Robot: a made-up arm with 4 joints.
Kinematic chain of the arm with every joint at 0, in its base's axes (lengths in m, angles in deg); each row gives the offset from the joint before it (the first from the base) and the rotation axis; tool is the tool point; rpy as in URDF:
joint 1: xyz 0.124 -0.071 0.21 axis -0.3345 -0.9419 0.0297
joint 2: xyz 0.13 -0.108 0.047 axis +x
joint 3: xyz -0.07 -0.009 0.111 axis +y
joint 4: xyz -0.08 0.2 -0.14 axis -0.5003 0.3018 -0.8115
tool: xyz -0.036 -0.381 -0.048 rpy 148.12 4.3 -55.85
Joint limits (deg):
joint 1: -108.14..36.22
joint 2: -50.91..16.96
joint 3: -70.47..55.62
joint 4: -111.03..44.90
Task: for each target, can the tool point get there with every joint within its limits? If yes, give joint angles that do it. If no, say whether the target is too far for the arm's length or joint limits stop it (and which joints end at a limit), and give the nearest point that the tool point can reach.
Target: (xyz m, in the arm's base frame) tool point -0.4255 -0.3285 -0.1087
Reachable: no: joint limits stop it (at a limit: joint 1, joint 2) | nearest point -0.1702 -0.1796 0.0160 | short by 0.321 m
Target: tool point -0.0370 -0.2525 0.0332
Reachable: yes | joints -67.09 -23.78 29.13 -51.58
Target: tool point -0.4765 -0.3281 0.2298
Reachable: no: joint limits stop it (at a limit: joint 1, joint 4) | nearest point -0.2234 -0.2746 0.3048 | short by 0.269 m
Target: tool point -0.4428 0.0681 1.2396
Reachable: no: too far | nearest point -0.1097 -0.0923 0.5901 | short by 0.747 m
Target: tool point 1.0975 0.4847 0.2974
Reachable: no: too far | nearest point 0.6049 0.1363 0.2585 | short by 0.605 m
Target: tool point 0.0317 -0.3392 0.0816
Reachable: yes | joints -60.74 -26.39 22.78 -33.87
